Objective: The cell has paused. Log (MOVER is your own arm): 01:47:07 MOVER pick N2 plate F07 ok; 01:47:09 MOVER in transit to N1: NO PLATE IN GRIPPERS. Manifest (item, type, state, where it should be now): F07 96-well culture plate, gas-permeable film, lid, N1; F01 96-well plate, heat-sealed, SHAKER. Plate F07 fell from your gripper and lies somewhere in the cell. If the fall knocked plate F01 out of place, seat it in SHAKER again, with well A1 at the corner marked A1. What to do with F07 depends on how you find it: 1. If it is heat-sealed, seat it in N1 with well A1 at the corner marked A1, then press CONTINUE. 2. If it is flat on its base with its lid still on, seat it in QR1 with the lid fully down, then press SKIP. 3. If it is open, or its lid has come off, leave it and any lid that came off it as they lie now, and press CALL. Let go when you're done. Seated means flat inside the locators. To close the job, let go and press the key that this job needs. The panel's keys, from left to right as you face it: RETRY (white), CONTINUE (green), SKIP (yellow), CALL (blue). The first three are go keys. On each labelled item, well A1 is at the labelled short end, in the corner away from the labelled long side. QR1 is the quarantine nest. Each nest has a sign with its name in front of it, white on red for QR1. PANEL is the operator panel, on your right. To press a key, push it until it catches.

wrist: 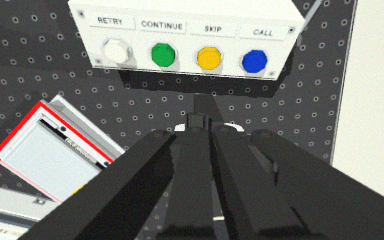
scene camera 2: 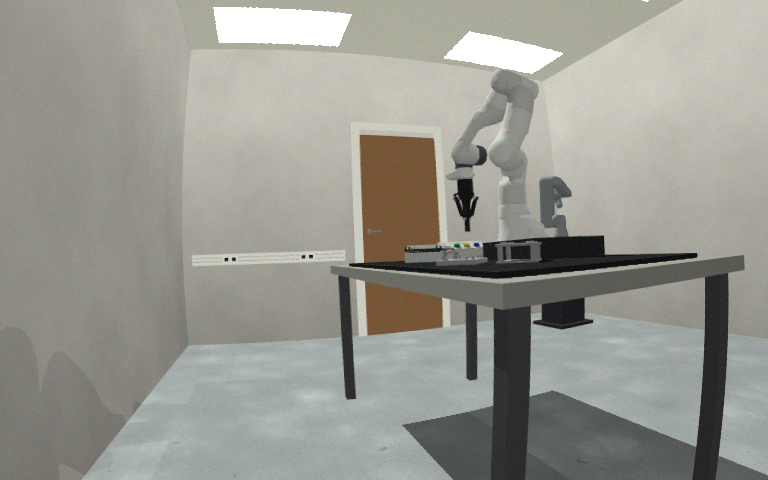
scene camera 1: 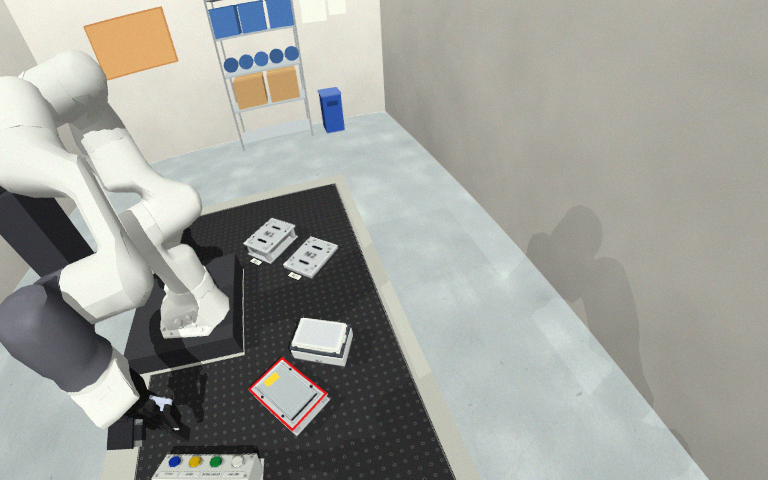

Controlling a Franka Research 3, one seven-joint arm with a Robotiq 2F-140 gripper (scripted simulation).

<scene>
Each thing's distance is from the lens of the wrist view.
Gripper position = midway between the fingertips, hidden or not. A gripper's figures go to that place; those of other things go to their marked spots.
my gripper (wrist: 202, 109): 18 cm
operator panel (wrist: 233, 36): 22 cm
</scene>
